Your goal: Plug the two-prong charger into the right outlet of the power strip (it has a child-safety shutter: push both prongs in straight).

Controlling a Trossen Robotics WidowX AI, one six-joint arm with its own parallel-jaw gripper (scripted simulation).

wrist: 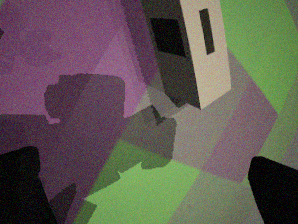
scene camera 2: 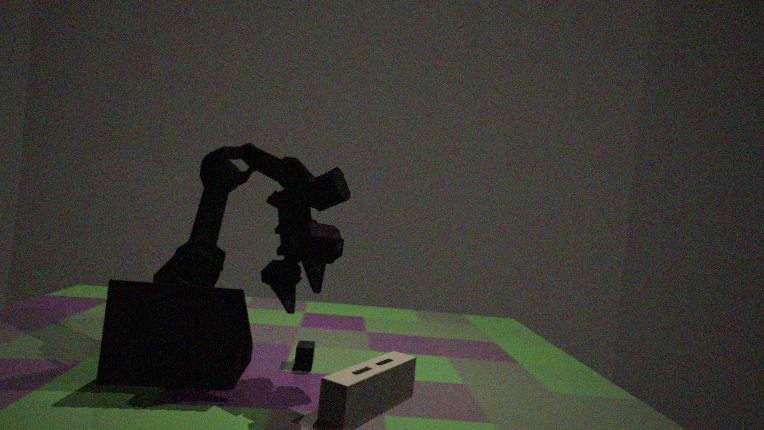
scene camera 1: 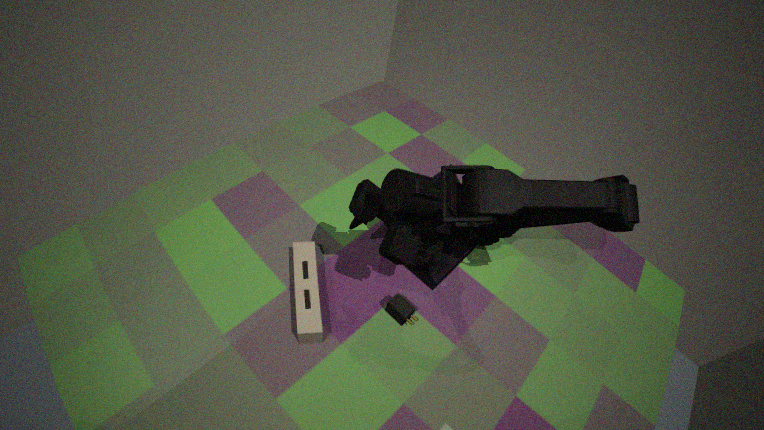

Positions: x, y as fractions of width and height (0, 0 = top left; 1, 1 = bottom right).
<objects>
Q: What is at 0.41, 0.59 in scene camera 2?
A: The gripper.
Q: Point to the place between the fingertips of the gripper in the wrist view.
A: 0.49, 0.74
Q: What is the gripper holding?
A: Nothing.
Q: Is the gripper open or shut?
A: Open.
</objects>
